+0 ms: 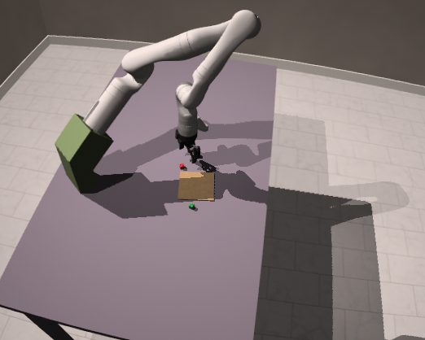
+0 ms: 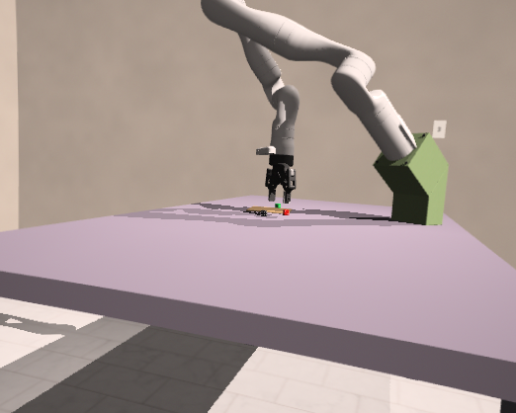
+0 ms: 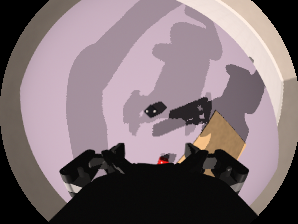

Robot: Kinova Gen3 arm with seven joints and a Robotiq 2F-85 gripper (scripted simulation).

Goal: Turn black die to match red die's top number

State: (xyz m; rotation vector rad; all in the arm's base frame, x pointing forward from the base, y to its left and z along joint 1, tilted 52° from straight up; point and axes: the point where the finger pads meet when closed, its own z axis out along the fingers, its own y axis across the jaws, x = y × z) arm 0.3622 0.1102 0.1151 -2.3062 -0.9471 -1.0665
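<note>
Right now the red die is 10 mm behind my hand, 40 mm to the right of it and 40 mm below it. Also, from my hand: black die (20 mm ahead, 50 mm to the left, 40 mm below); then tan mat (80 mm ahead, 110 mm to the right, 40 mm below); then green die (100 mm ahead, 210 mm to the right, 40 mm below).
</note>
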